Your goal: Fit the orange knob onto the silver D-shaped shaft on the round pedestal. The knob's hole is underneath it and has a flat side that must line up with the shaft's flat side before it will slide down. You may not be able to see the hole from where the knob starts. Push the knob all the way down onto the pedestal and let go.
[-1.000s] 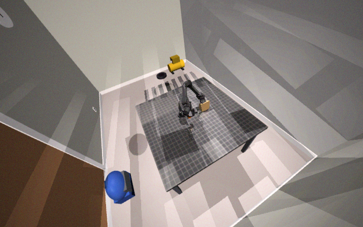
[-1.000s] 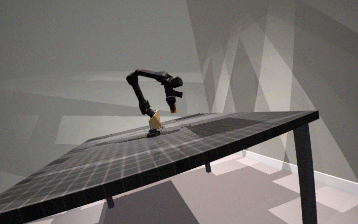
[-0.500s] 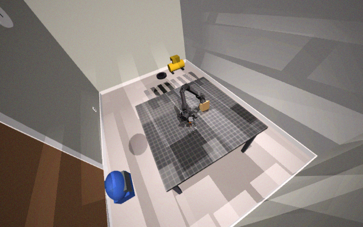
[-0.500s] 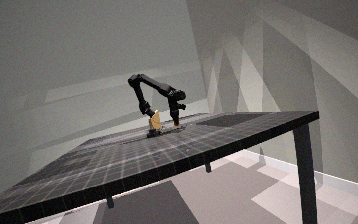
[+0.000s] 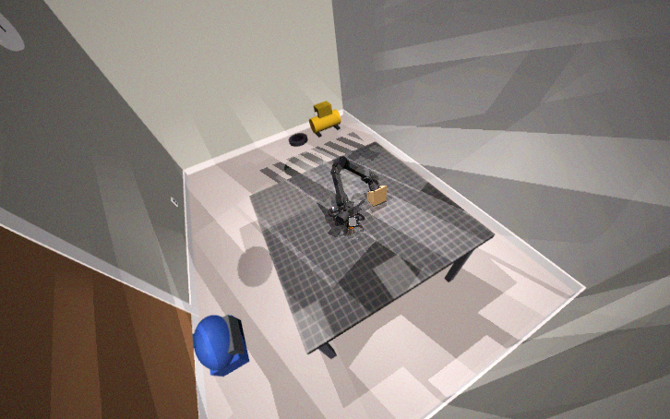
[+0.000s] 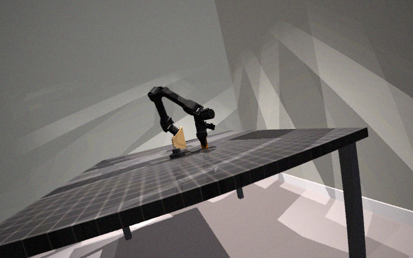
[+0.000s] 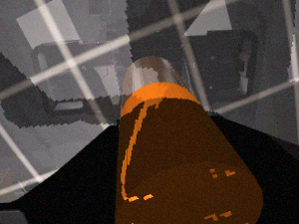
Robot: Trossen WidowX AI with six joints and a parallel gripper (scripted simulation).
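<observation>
Right now the orange knob is 3 cm above my gripper tip. Also, from my gripper tip: round pedestal: 3 cm ahead, 18 cm to the right, 2 cm above.
</observation>
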